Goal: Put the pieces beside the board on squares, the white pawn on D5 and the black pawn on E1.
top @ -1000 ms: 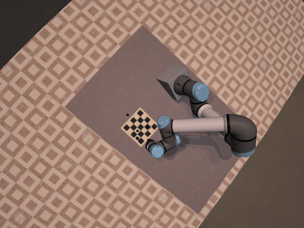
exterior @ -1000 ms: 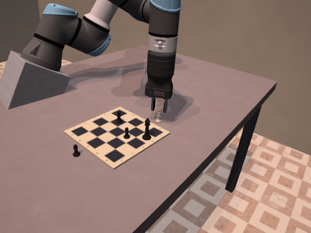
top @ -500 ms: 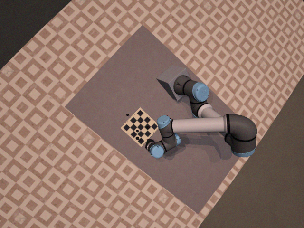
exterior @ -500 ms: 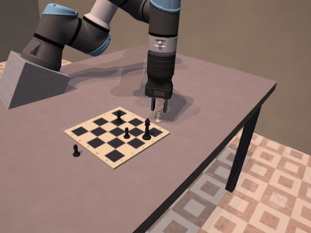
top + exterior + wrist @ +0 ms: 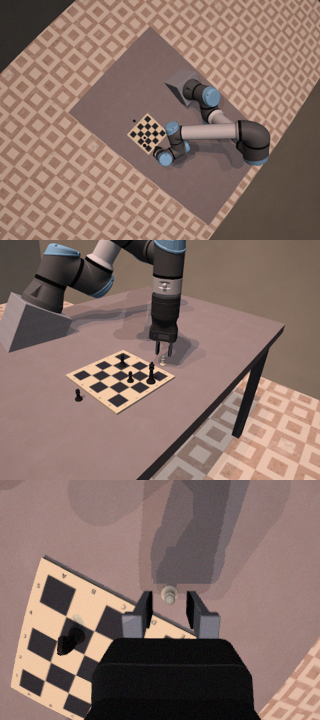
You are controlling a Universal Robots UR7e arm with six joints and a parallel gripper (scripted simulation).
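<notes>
Right now the white pawn is 4 cm below my hand. Also, from my hand: chessboard (2 cm behind, 14 cm to the right, 5 cm below); then black king (5 cm ahead, 9 cm to the right, 2 cm below).
</notes>
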